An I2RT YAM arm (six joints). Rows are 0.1 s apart.
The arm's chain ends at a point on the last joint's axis. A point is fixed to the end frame.
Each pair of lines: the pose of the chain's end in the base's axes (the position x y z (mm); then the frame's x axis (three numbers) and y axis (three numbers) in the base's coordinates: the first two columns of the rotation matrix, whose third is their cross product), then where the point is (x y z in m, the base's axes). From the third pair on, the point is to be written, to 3 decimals.
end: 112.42, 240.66, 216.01, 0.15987, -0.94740, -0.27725, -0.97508, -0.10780, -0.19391
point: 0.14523 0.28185 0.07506
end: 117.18, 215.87, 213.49, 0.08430, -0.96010, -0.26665, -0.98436, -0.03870, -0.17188
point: 0.14981 0.25271 0.07129
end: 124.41, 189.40, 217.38, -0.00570, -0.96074, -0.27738, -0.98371, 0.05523, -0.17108
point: 0.160 0.225 0.076
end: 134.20, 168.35, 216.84, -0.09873, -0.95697, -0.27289, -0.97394, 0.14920, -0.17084
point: 0.173 0.199 0.075
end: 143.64, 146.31, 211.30, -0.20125, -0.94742, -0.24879, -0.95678, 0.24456, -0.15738
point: 0.183 0.170 0.068
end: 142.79, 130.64, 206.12, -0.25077, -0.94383, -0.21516, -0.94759, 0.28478, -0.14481
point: 0.180 0.148 0.061
